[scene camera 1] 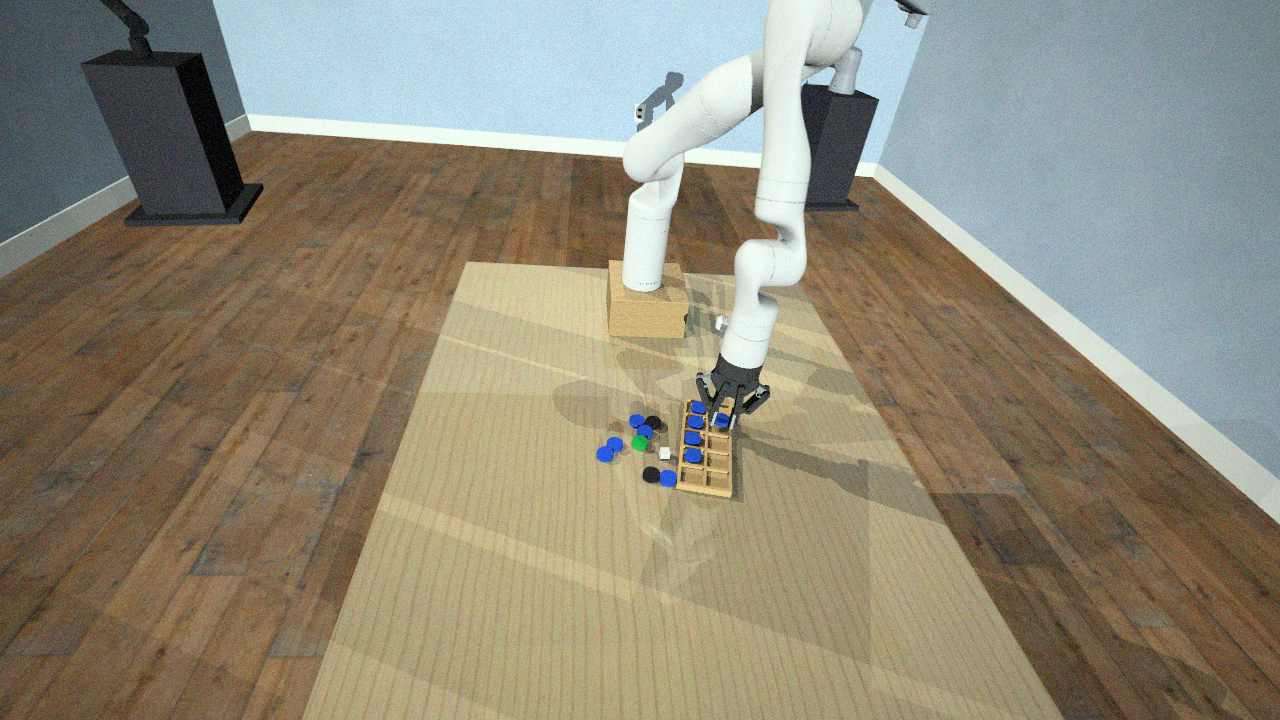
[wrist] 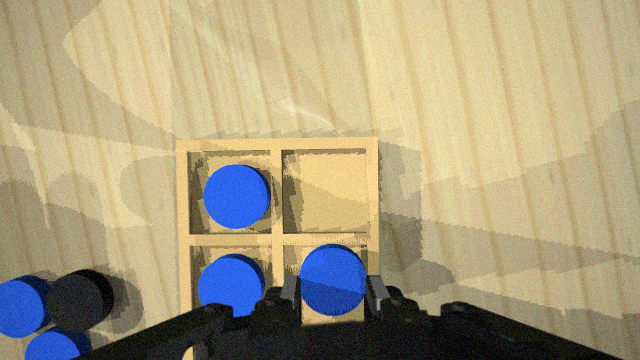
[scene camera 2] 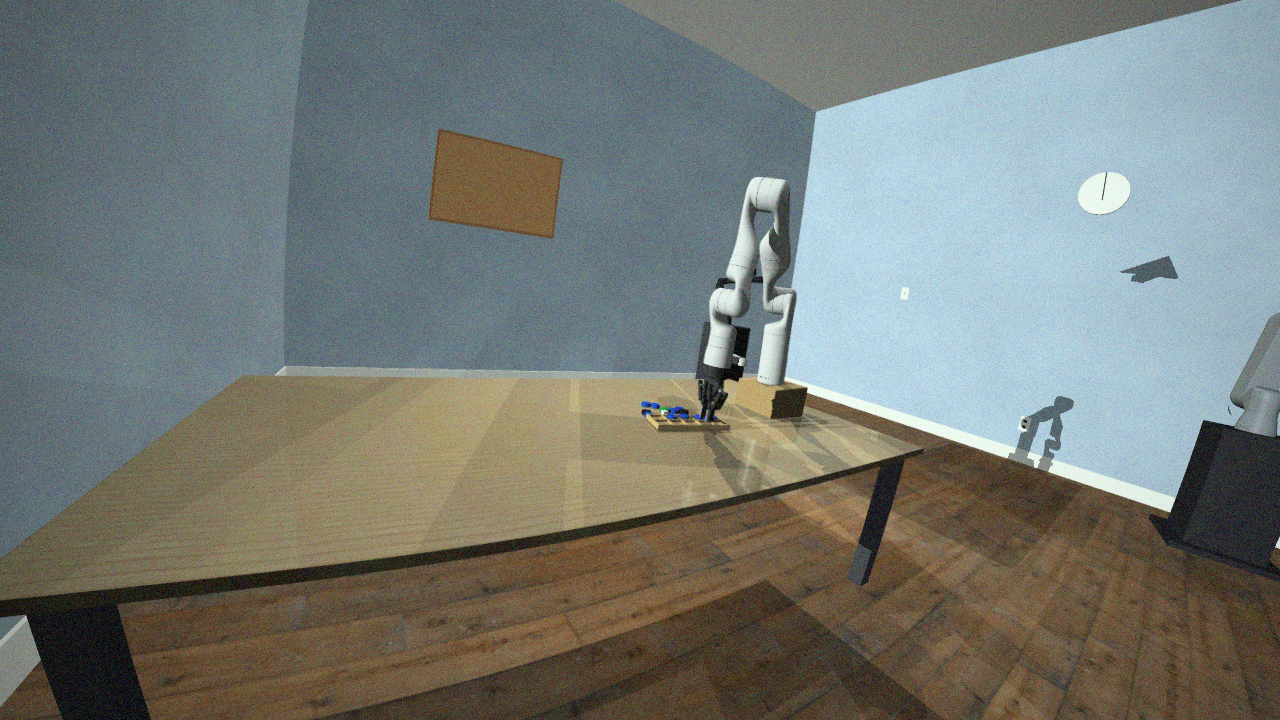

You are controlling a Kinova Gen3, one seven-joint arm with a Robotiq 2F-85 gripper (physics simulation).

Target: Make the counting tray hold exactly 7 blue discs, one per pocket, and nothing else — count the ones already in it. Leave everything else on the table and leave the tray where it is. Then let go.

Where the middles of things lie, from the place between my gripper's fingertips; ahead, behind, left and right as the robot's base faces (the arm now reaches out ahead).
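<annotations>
The wooden counting tray (scene camera 1: pixel 712 475) is 10 mm below my hand, and it's also 40 mm to the right of it and 30 mm ahead of it.
</annotations>
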